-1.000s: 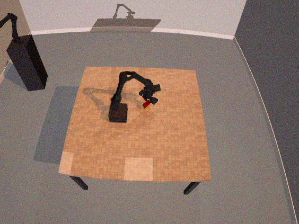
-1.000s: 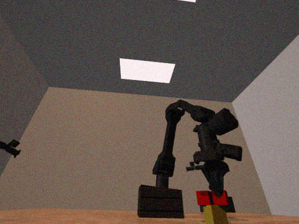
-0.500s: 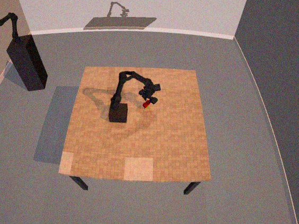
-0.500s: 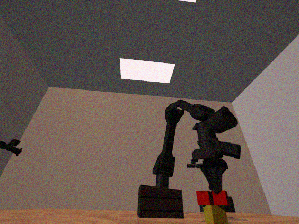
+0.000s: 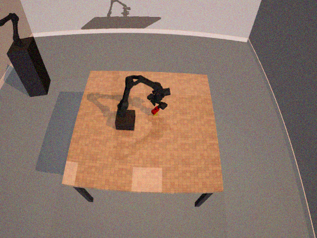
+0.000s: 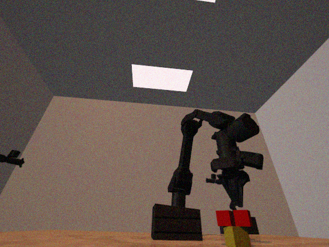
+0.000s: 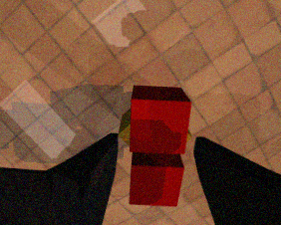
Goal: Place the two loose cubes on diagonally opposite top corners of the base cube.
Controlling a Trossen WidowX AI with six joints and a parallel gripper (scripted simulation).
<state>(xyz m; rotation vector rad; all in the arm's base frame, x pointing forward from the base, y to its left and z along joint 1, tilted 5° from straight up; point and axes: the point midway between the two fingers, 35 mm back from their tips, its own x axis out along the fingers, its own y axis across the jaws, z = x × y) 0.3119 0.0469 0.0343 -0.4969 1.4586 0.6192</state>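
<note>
Right now the red cube is 3 cm to the right of my gripper tip, 3 cm below it and 3 cm behind it. The rest, counted from my gripper tip: yellow base cube 6 cm below, 1 cm to the right, 1 cm behind.
</note>
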